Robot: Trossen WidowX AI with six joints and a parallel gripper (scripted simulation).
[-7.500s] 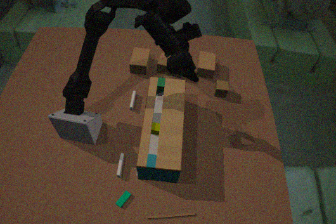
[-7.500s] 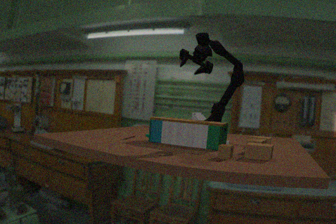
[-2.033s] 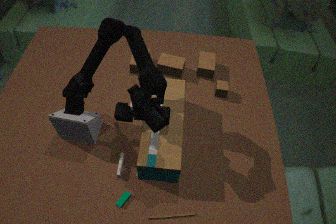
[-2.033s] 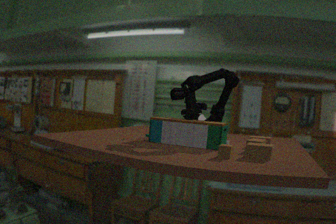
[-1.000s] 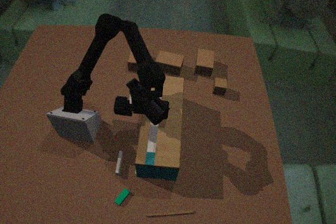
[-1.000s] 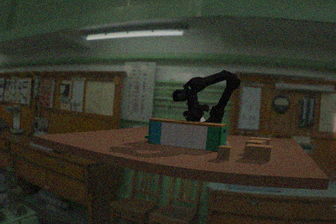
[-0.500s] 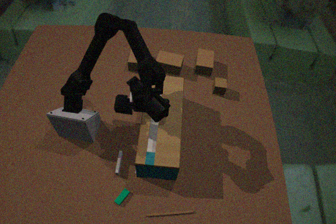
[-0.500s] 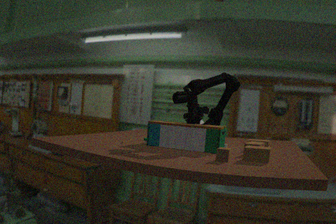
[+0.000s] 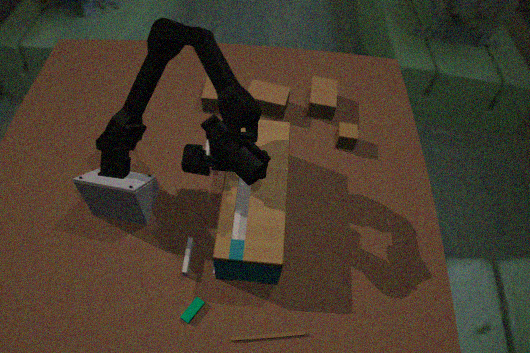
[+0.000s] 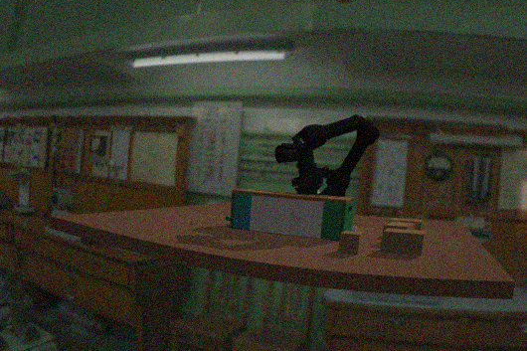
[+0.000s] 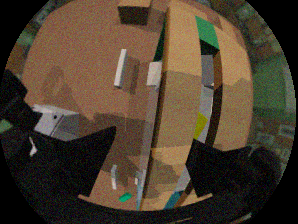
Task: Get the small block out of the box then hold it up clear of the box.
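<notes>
Now: the yellow block 6 cm ahead of my gripper tip and 2 cm to the left of it. From my gripper tip the other things lie so: thin stick 12 cm ahead, 36 cm to the right, 8 cm below; then green tile 5 cm behind, 31 cm to the right, 8 cm below; then long box 3 cm ahead, 4 cm to the right, 3 cm below.
</notes>
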